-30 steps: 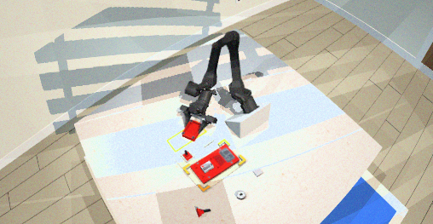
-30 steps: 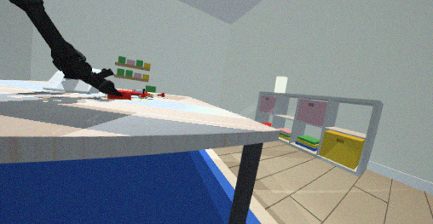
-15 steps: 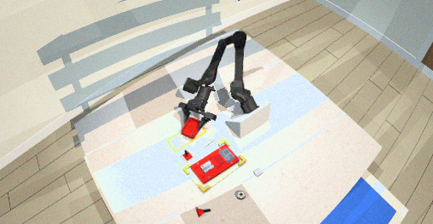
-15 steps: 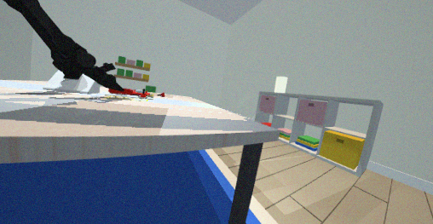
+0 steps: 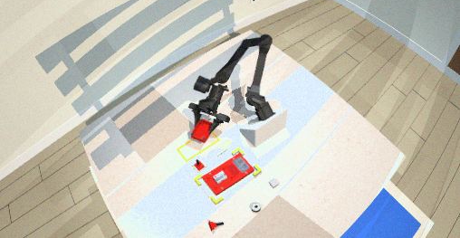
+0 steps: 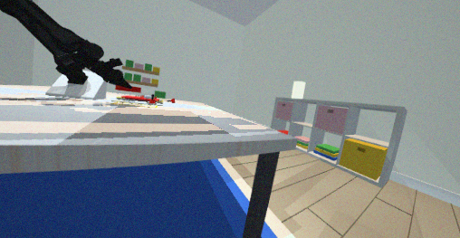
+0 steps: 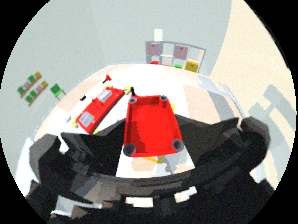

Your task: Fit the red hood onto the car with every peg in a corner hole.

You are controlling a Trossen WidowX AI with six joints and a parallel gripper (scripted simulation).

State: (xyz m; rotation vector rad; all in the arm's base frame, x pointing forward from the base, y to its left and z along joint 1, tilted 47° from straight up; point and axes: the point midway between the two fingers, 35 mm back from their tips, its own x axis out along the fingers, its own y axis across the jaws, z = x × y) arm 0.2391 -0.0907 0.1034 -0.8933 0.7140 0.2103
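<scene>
The red hood lies 1 cm below my gripper tip.
</scene>
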